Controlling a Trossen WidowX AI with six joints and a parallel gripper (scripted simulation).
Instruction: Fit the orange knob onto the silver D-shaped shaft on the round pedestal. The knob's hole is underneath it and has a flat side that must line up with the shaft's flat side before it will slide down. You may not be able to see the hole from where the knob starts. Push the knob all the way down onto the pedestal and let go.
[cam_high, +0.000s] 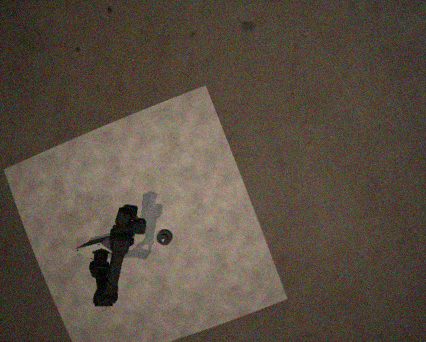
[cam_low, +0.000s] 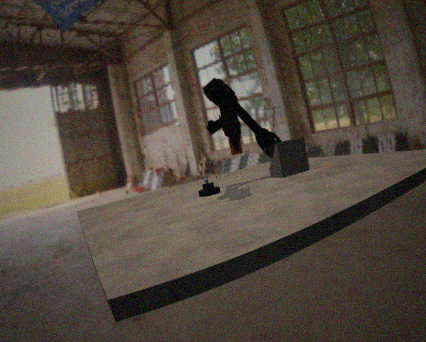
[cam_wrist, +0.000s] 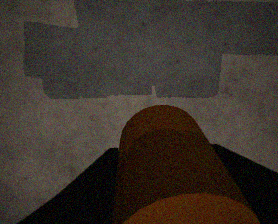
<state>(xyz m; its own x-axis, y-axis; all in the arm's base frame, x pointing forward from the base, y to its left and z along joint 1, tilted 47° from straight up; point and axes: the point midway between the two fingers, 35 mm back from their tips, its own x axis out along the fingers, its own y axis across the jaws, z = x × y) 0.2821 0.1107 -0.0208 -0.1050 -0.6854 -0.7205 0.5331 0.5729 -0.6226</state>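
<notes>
The dark round pedestal lies 160 mm to the right of my gripper tip, 120 mm below it and 60 mm ahead of it. The rest, counted from my gripper tip: orange knob (30 mm above).
</notes>
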